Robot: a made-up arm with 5 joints.
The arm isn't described. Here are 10 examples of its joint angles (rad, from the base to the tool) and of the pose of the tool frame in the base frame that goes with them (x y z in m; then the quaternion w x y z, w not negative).
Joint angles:
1: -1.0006 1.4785 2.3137 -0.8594 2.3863
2: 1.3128 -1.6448 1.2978 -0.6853 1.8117
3: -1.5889 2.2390 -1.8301 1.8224 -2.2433
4: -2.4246 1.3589 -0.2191 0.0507 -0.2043
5: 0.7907 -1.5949 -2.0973 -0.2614 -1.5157
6: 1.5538 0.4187 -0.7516 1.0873 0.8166
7: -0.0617 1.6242 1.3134 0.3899 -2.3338
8: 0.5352 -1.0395 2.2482 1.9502 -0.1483
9: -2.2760 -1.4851 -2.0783 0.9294 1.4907
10: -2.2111 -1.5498 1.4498 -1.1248 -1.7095
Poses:
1: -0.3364 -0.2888 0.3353 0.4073 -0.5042 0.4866 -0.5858
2: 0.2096 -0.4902 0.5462 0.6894 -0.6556 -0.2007 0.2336
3: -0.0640 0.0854 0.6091 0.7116 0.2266 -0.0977 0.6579
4: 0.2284 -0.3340 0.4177 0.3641 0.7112 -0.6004 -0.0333
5: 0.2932 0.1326 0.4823 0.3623 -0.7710 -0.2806 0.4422
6: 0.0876 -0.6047 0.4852 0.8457 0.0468 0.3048 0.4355
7: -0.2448 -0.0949 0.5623 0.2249 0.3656 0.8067 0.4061
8: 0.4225 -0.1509 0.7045 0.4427 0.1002 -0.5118 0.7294
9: -0.4477 -0.1920 0.4070 0.9425 -0.0326 0.3132 -0.1117
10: -0.0655 -0.4536 0.7150 0.6596 -0.5278 0.1067 -0.5243
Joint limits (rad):
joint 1: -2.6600..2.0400
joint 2: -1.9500..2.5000
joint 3: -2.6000..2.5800
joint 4: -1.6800..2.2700
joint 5: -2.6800..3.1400
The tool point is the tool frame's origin. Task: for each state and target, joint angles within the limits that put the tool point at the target. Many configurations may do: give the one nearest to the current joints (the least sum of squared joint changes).
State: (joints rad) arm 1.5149 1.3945 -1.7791 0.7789 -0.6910
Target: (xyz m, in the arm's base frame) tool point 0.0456 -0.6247 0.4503
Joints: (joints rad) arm 1.5997 0.9526 -1.7416 0.4589 -0.6632
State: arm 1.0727 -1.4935 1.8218 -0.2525 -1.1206
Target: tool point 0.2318 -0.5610 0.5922
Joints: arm 1.1753 -0.8828 1.5942 0.1748 -1.2860
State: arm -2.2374 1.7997 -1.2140 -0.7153 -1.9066
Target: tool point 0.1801 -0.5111 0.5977
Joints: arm -1.6778 2.4283 -1.7535 -1.0413 -1.5825
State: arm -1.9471 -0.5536 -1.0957 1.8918 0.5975
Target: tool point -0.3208 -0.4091 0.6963
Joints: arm -2.0865 -0.7714 -0.4314 2.2169 0.5362
